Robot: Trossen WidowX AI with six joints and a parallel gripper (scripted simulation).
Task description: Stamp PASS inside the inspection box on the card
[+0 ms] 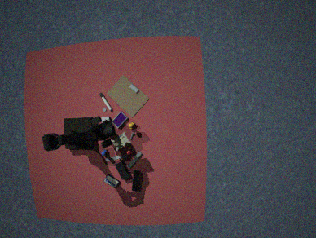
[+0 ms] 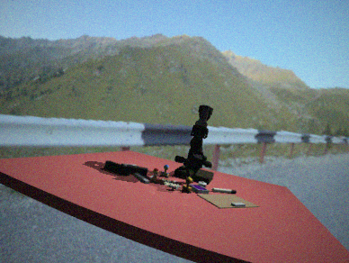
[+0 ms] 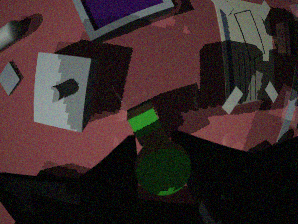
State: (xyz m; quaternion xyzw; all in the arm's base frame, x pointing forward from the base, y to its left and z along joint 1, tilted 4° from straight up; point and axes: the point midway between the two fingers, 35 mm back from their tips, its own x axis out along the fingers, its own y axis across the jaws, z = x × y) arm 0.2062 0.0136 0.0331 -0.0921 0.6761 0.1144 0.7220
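My gripper tip is right at the green-knobbed PASS stamp. Round my gripper tip: white inspection card 90 mm ahead, 80 mm to the right, 30 mm below; purple ink pad 110 mm ahead, 60 mm to the left, 20 mm below; blue-knobbed stamp 140 mm to the right, 20 mm behind, 10 mm below.
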